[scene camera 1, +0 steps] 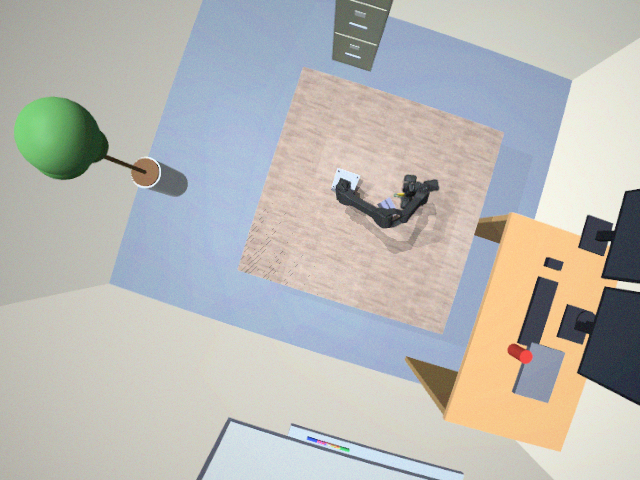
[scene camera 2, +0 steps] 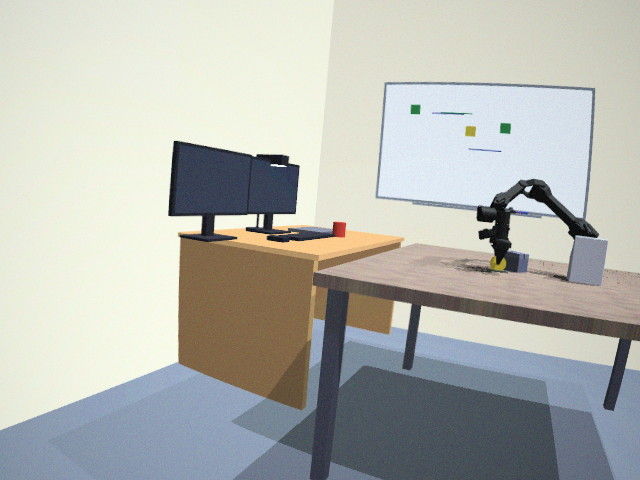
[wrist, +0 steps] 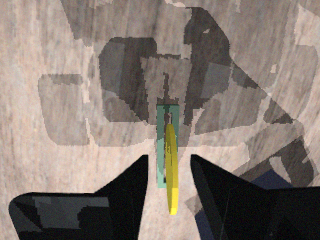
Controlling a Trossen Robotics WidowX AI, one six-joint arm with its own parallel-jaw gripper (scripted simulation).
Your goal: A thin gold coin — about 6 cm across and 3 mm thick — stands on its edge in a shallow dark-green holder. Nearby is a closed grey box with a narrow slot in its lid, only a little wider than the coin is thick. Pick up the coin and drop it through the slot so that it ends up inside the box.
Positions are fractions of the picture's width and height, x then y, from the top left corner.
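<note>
I can see my gripper (scene camera 2: 0.78, 0.55), and the wrist view has it too (wrist: 0.53, 0.66). There is also a gold coin (wrist: 0.54, 0.66).
</note>
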